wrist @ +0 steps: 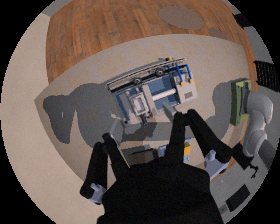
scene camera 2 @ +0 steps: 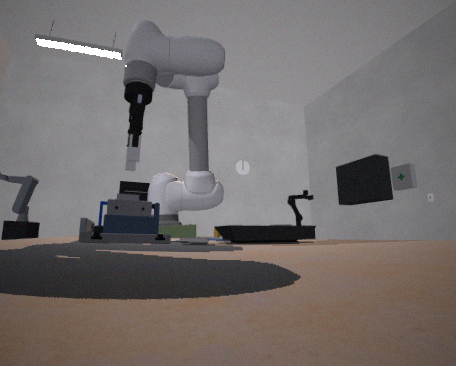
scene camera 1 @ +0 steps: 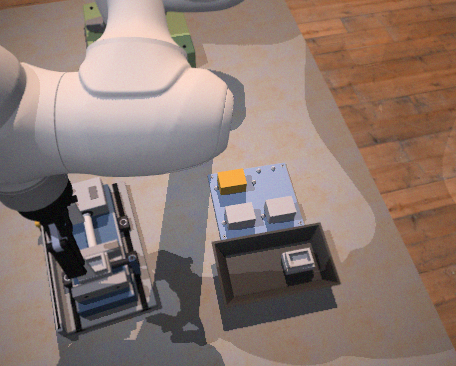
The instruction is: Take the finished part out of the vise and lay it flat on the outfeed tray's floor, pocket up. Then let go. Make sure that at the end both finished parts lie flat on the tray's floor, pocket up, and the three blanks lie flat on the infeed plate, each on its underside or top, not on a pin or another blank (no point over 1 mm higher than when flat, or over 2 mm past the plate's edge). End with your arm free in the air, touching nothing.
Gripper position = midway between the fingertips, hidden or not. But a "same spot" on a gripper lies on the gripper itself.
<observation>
The gripper shows in the wrist view (141,116), in scene camera 2 and in scene camera 1. The same spot on the gripper: (scene camera 1: 63,247) is (scene camera 2: 143,96).
</observation>
